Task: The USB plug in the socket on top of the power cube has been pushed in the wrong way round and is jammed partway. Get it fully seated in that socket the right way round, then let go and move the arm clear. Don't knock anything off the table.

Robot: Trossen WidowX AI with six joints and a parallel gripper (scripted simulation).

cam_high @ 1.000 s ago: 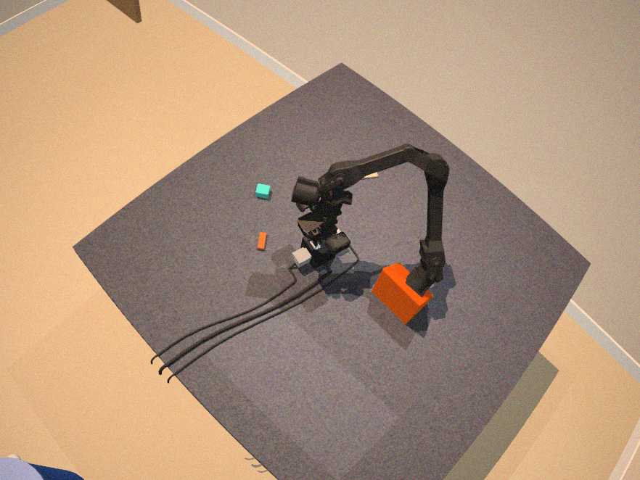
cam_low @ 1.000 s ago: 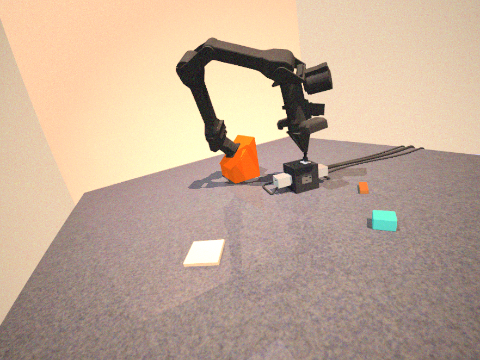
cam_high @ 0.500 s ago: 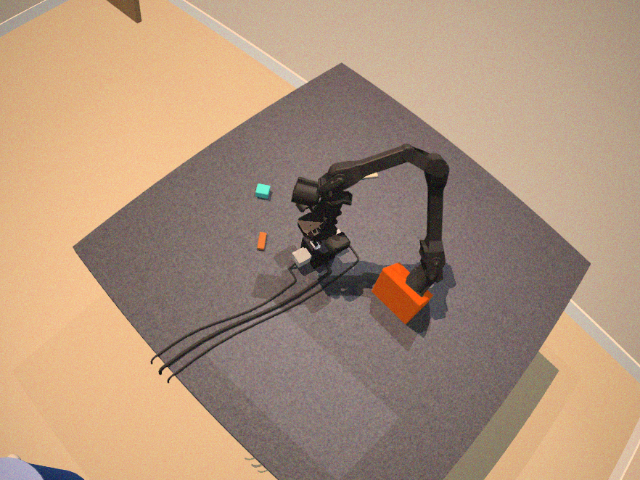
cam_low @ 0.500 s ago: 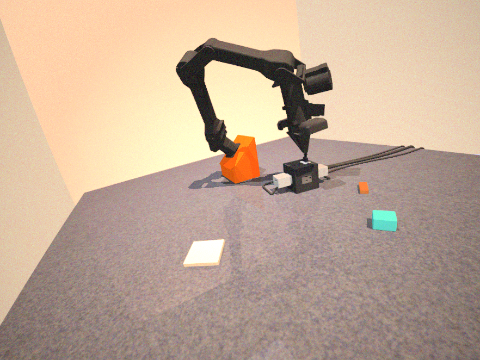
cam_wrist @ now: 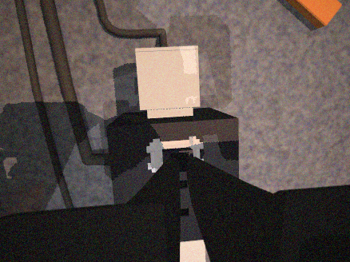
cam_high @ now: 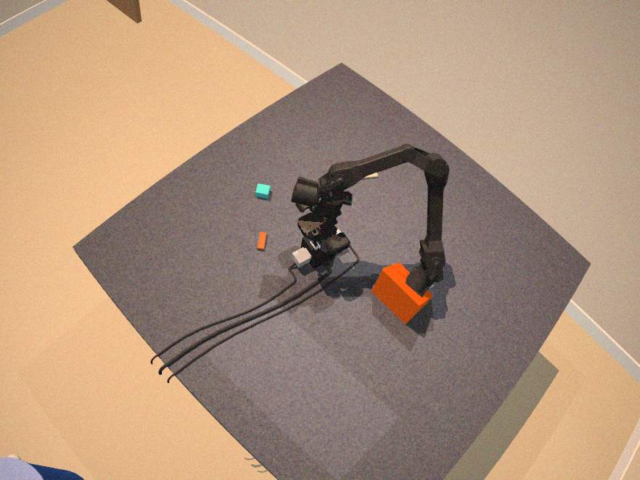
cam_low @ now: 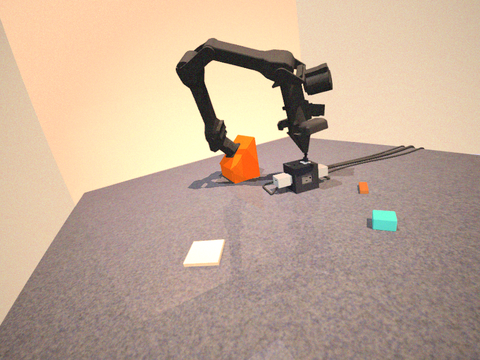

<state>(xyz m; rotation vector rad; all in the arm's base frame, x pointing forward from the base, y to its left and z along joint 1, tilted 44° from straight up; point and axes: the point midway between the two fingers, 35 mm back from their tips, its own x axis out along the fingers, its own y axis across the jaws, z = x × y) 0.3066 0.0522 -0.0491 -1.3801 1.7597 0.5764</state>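
My gripper tip is now 2 cm above the black USB plug. Also, from my gripper tip: teal block (26 cm ahead, 9 cm below, 7 cm to the right); orange block (14 cm ahead, 10 cm below, 6 cm to the left); pale-rimmed socket (4 cm below).
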